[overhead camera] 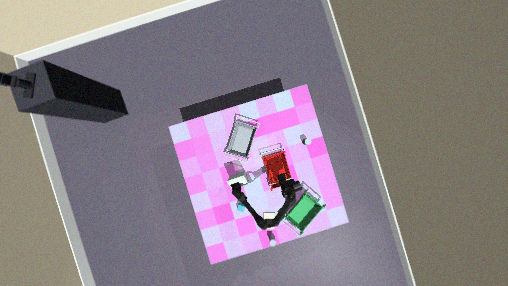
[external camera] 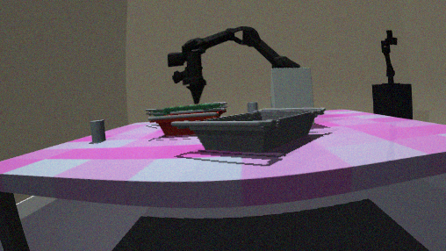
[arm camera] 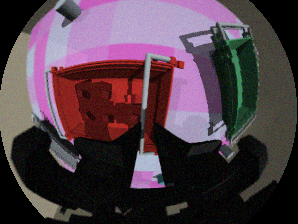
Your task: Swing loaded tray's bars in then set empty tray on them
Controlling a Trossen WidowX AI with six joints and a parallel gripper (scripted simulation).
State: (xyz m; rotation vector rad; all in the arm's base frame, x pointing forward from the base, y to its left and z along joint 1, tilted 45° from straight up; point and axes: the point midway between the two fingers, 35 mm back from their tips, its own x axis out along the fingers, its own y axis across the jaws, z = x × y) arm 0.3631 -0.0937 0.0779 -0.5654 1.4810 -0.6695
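The grey tray is 460 mm to the left of my gripper tip, 190 mm behind it and 40 mm below it. Also, from my gripper tip: cream slab (310 mm to the right, 220 mm behind, 90 mm below); then cyan block (410 mm behind, 100 mm to the right, 70 mm below).
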